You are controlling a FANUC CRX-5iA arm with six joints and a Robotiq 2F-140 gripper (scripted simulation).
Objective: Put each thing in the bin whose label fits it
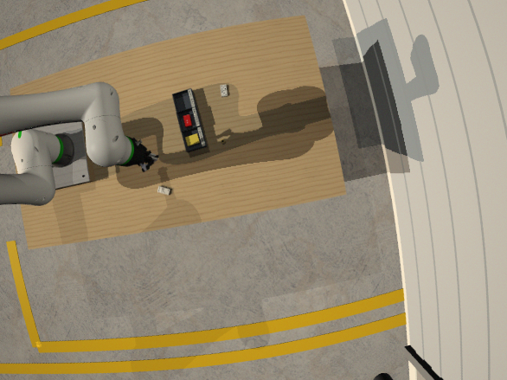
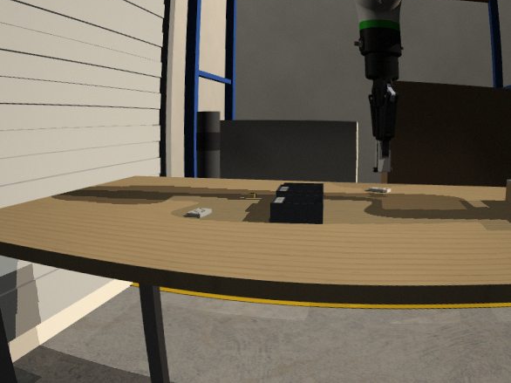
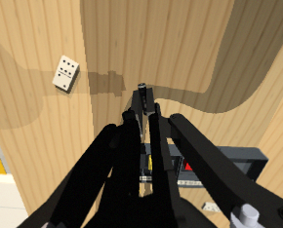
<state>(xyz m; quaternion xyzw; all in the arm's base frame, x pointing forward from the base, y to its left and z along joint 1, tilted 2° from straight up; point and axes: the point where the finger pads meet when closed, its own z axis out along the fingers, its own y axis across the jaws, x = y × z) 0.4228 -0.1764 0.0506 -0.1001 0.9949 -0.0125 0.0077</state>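
Right now the black three-part bin is 17 cm ahead of my hand, 12 cm to the left of it and 8 cm below it. Round my hand: yellow pad 16 cm ahead, 3 cm to the left, 8 cm below; then black piece 3 cm below; then red battery 17 cm ahead, 12 cm to the left, 8 cm below.
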